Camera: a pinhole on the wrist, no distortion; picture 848 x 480 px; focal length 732.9 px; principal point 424.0 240.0 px. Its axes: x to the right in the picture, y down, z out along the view. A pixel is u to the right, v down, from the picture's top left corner.
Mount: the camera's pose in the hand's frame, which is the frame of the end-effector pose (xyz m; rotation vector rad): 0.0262 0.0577 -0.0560 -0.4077 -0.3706 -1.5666
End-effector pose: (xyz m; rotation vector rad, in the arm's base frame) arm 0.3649 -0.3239 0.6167 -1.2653 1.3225 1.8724
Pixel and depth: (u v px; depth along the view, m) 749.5 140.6 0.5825
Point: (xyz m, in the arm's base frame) 0.0663 0.1692 0.7522
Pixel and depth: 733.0 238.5 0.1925
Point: 0.2295 -0.2180 0.6370
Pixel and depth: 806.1 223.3 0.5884
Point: 0.0619 0.2039 0.6785
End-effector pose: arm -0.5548 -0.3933 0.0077 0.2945 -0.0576 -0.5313
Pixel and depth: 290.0 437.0 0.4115
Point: -0.3051 -0.2815 0.3532
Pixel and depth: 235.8 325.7 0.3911
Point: -0.3499 -0.2289 0.3313
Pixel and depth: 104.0 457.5 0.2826
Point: -0.3215 -0.2456 0.2187
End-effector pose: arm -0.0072 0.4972 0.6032 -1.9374 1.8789 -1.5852
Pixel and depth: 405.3 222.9 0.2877
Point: -0.0390 0.3035 0.4029
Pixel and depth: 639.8 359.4 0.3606
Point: 0.0700 0.2034 0.4277
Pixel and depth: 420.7 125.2 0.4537
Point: 0.0135 0.2368 0.2463
